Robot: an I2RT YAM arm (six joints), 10 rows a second.
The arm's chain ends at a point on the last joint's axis. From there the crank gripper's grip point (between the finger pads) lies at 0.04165 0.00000 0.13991 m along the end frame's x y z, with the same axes.
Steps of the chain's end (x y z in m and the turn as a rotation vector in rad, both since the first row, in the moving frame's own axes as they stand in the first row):
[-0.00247, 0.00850, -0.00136, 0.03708, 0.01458, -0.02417]
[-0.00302, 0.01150, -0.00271, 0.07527, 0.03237, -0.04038]
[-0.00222, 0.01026, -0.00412, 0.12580, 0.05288, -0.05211]
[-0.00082, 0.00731, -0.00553, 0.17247, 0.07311, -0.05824]
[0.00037, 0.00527, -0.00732, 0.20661, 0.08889, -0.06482]
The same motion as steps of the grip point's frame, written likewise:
[-0.00051, 0.00229, -0.00210, 0.03708, 0.01458, -0.02417]
[0.00123, -0.00074, -0.00459, 0.07527, 0.03237, -0.04038]
[0.00458, -0.00949, -0.00775, 0.12580, 0.05288, -0.05211]
[0.00846, -0.01911, -0.01121, 0.17247, 0.07311, -0.05824]
[0.01151, -0.02607, -0.01479, 0.20661, 0.08889, -0.06482]

